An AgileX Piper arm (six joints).
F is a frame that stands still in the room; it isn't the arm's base.
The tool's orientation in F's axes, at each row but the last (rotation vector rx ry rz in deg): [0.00, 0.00, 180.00]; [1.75, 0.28, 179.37]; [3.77, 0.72, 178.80]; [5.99, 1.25, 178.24]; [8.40, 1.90, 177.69]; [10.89, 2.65, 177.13]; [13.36, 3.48, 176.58]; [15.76, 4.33, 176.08]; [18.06, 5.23, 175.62]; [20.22, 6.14, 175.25]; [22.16, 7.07, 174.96]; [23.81, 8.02, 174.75]
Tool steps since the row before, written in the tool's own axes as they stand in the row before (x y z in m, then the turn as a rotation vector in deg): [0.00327, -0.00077, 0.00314, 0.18, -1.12, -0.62]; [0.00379, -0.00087, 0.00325, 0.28, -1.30, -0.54]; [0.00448, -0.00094, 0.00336, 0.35, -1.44, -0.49]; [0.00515, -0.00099, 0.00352, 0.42, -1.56, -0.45]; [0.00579, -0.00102, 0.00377, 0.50, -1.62, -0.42]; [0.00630, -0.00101, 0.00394, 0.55, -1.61, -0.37]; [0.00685, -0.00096, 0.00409, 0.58, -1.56, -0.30]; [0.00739, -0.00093, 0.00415, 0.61, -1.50, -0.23]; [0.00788, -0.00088, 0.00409, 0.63, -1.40, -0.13]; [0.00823, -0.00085, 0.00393, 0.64, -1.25, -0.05]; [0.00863, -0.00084, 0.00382, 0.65, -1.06, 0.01]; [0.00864, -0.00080, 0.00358, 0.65, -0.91, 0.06]
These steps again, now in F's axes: [-0.00327, 0.00077, 0.00314, -0.18, 1.12, -0.62]; [-0.00372, 0.00092, 0.00332, -0.28, 1.30, -0.54]; [-0.00431, 0.00106, 0.00354, -0.34, 1.44, -0.49]; [-0.00487, 0.00119, 0.00384, -0.40, 1.57, -0.44]; [-0.00537, 0.00131, 0.00427, -0.48, 1.63, -0.41]; [-0.00572, 0.00140, 0.00464, -0.52, 1.62, -0.35]; [-0.00610, 0.00147, 0.00502, -0.54, 1.58, -0.28]; [-0.00647, 0.00155, 0.00533, -0.56, 1.52, -0.20]; [-0.00682, 0.00160, 0.00553, -0.57, 1.43, -0.09]; [-0.00705, 0.00165, 0.00561, -0.57, 1.29, 0.00]; [-0.00734, 0.00172, 0.00574, -0.57, 1.10, 0.08]; [-0.00731, 0.00171, 0.00564, -0.57, 0.96, 0.14]
